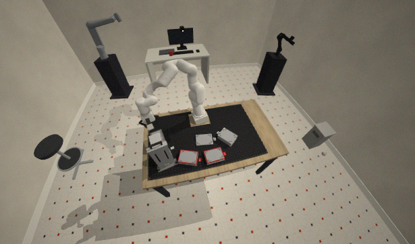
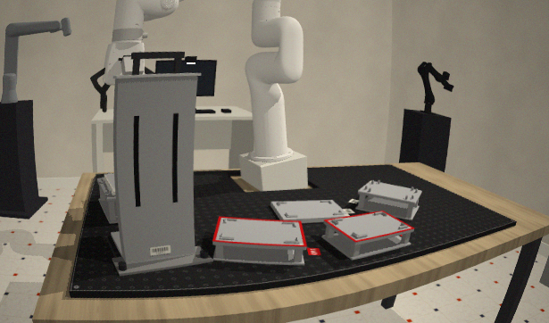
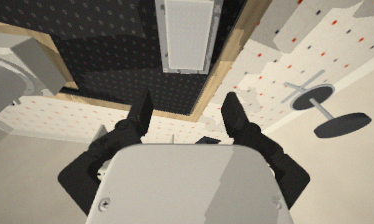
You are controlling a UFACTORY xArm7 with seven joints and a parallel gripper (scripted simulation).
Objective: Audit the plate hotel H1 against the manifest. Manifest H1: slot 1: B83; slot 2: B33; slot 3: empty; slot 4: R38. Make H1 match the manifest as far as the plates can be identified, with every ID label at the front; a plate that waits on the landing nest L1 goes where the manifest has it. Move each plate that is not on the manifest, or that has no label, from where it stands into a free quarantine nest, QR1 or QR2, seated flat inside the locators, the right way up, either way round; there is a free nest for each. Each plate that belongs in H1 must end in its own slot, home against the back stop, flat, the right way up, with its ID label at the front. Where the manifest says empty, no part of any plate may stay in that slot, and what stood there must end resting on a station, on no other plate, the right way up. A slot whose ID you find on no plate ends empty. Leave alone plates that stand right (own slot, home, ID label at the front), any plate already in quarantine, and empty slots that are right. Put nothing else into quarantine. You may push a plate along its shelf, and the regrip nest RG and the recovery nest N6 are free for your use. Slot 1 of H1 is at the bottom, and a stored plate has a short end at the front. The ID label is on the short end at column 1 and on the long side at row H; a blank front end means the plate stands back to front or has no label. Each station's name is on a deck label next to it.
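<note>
My gripper is now 1 cm short of the regrip nest RG and 19 cm above it. From my hand the other things lie so: black plate: 18 cm ahead, 8 cm to the left, 8 cm below; then RG deck label: 9 cm behind, 4 cm to the right, 25 cm below; then plate hotel H1: 25 cm ahead, 11 cm to the left, 9 cm below.
</note>
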